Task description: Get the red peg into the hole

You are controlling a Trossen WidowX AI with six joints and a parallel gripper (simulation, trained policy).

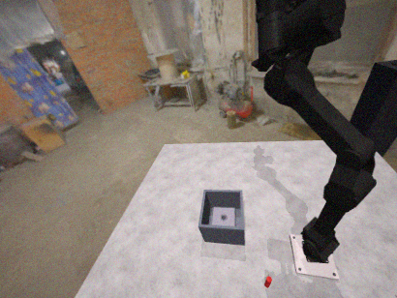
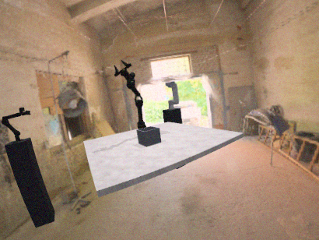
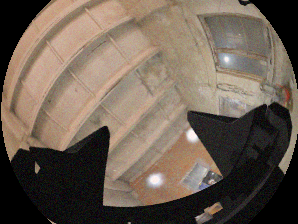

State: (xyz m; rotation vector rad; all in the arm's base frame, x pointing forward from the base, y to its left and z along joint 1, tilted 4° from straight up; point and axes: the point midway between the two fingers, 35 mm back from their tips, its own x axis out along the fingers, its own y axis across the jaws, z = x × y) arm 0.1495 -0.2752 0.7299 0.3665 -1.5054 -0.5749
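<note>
Right now the red peg is 76 cm below my gripper tip, 34 cm to the left of it and 1 cm ahead of it.
</note>
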